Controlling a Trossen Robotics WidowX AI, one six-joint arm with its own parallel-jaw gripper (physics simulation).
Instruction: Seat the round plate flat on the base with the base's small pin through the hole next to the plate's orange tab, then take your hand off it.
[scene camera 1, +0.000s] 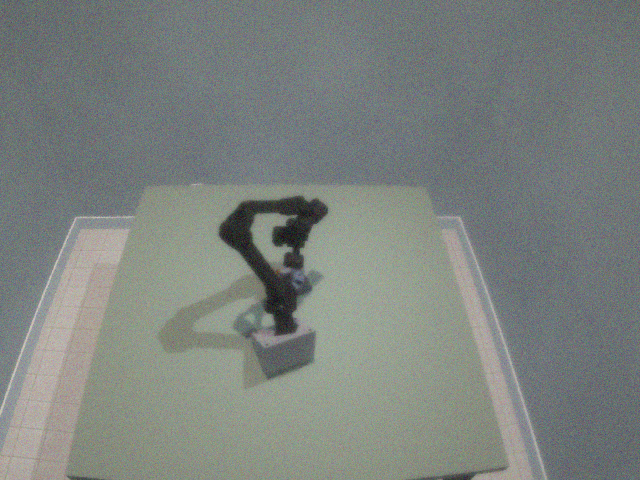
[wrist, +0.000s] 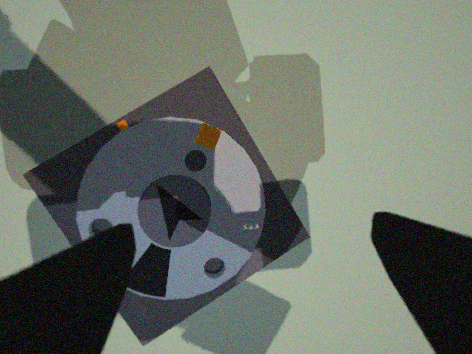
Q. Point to my gripper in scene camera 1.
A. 288, 256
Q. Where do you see a dark base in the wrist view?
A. At 56, 182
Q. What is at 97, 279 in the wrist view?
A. My gripper.
